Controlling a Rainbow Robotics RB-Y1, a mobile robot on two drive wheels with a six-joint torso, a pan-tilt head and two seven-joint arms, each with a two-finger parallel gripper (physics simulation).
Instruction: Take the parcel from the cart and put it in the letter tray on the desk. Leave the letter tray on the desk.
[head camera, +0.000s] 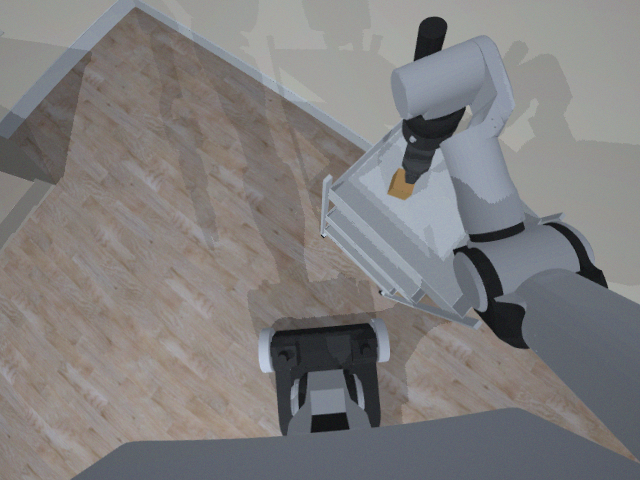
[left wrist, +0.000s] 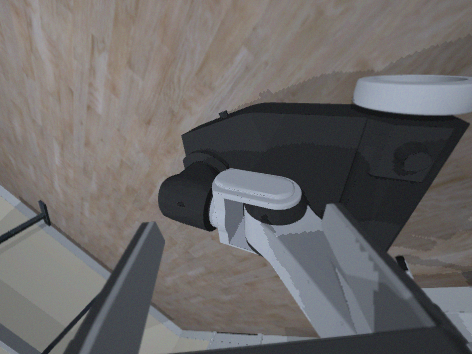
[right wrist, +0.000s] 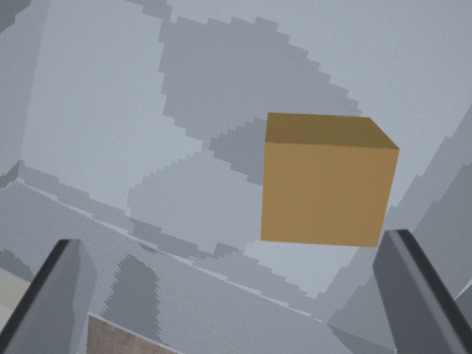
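Seen in the pictures: left gripper, between the fingertips: (left wrist: 242, 223); right gripper, between the fingertips: (head camera: 415, 160) (right wrist: 232, 254); robot's base, origin of its link: (head camera: 323, 339).
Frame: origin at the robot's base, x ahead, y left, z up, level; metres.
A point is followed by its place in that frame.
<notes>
The parcel (head camera: 400, 187) @[x 0.533, y -0.222, z 0.713 m] (right wrist: 325, 192) @[x 0.548, y -0.240, z 0.713 m], a small orange-brown box, lies in the white top tray of the cart (head camera: 398, 245) @[x 0.395, y -0.216, z 0.663 m] (right wrist: 200, 287) @[x 0.650, y -0.180, z 0.679 m]. My right gripper (head camera: 410, 179) (right wrist: 232, 254) @[x 0.582, y -0.252, z 0.756 m] is open and empty above the cart, pointing down. In the head view its tips overlap the parcel's upper right edge. In the right wrist view the parcel lies beyond the fingertips, nearer the finger at the right of the picture. My left gripper (left wrist: 242, 223) @[x -0.204, y 0.252, z 0.539 m] is open and empty, with the robot's base and the floor far below it. The desk and the letter tray cannot be made out in these views.
The robot's dark wheeled base (head camera: 325, 338) @[x 0.054, y -0.010, z 0.191 m] (left wrist: 300, 132) @[x -0.198, y 0.185, z 0.170 m] stands at the cart's lower left in the head view. Pale walls with a baseboard (head camera: 258, 77) @[x 1.531, y 0.262, z 0.039 m] run behind the cart. A thin dark bar with a foot (left wrist: 45, 213) shows at the left wrist view's left.
</notes>
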